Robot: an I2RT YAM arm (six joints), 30 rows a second.
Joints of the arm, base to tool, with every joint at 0 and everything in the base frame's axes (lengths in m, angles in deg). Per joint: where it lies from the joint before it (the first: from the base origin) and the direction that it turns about. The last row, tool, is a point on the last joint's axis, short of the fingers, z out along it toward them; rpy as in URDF.
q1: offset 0 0 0.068 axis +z
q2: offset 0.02 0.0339 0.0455 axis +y
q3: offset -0.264 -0.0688 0 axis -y
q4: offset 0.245 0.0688 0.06 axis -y
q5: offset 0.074 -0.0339 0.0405 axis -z
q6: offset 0.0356 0 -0.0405 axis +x
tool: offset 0 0 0 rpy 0 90 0
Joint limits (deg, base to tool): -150..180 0..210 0..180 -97..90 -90..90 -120..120
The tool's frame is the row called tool.
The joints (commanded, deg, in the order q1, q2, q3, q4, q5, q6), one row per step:
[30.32 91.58 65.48 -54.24 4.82 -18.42]
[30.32 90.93 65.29 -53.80 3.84 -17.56]
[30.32 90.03 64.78 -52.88 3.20 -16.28]
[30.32 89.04 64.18 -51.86 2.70 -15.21]
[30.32 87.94 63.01 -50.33 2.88 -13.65]
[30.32 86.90 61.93 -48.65 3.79 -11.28]
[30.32 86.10 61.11 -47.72 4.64 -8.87]
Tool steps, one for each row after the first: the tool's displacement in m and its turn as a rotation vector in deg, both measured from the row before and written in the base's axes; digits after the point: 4 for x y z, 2 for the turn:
[-0.0011 0.0001 0.0023 1.45 -0.27 -0.67]
[-0.0014 -0.0003 0.0022 1.46 -0.76 -1.13]
[-0.0015 -0.0005 0.0022 1.36 -0.90 -0.93]
[-0.0020 -0.0013 0.0002 0.95 -1.22 -1.56]
[-0.0013 -0.0014 0.0005 0.69 -1.66 -2.52]
[-0.0015 -0.0015 0.0002 0.45 -1.00 -2.55]

